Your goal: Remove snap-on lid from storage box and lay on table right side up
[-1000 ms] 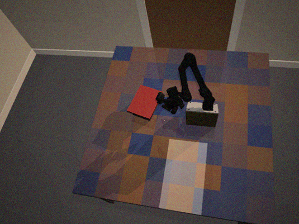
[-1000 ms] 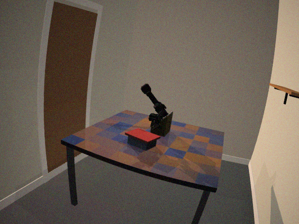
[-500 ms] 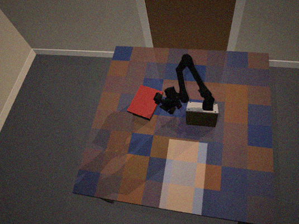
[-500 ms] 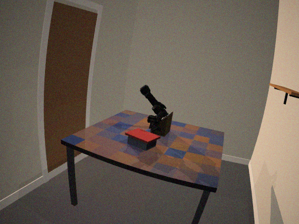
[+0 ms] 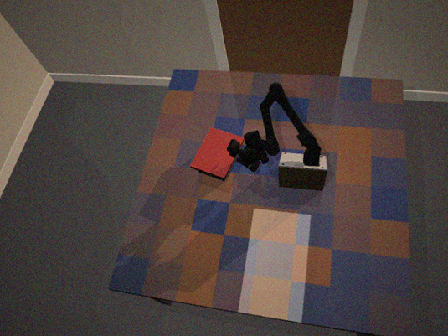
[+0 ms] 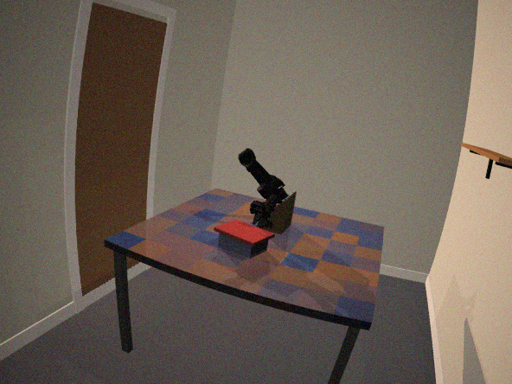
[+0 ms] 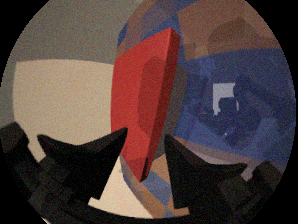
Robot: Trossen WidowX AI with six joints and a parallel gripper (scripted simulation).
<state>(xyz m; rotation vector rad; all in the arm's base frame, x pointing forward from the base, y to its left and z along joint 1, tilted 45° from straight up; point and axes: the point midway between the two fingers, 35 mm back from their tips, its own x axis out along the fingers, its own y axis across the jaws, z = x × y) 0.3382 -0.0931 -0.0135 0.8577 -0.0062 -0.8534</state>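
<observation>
Now: the lid 80 mm ahead of my gripper tip and 30 mm to the right of it. From my gripper tip the other things lie so: grey-blue storage box 80 mm ahead, 30 mm to the right, 50 mm below.
</observation>
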